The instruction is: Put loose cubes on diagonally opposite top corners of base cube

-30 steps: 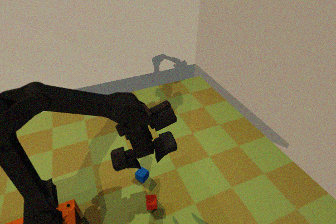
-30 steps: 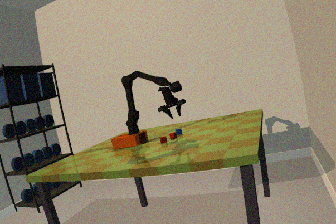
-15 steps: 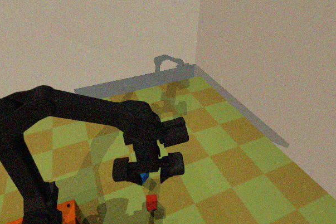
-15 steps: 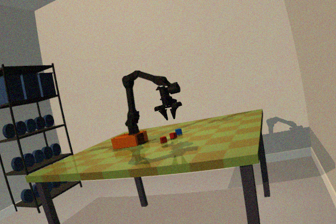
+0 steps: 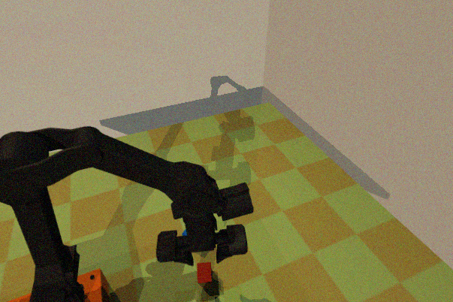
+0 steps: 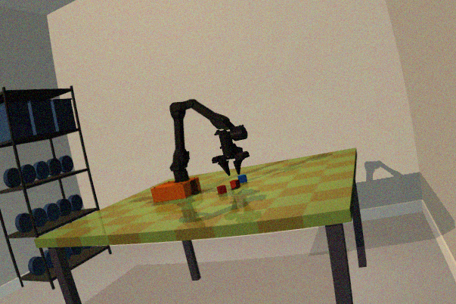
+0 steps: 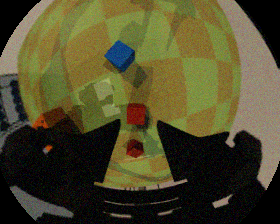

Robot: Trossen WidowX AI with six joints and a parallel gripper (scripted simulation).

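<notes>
Right now the blue cube is 110 mm to the left of my gripper tip, 40 mm below it and 10 mm behind it.
</notes>
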